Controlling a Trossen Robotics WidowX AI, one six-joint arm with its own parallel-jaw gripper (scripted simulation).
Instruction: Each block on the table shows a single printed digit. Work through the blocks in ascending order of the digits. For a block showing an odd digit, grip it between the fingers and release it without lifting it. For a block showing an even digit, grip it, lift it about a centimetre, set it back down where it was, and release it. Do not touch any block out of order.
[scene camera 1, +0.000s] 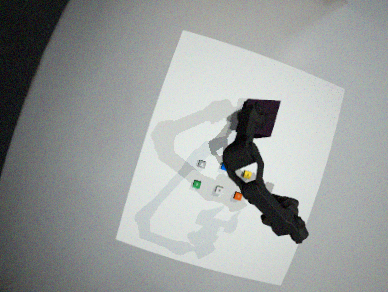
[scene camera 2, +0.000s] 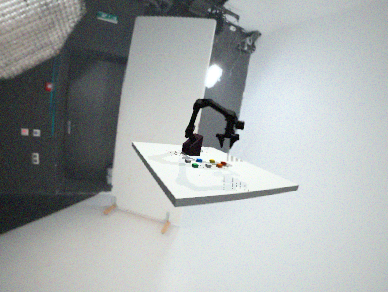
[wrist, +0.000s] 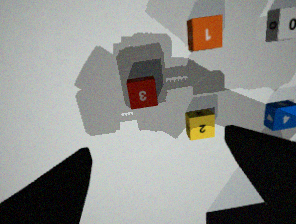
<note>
My gripper (wrist: 157, 143) is open and holds nothing. Also in view: an orange block (wrist: 205, 32) and a yellow block (wrist: 200, 124).
</note>
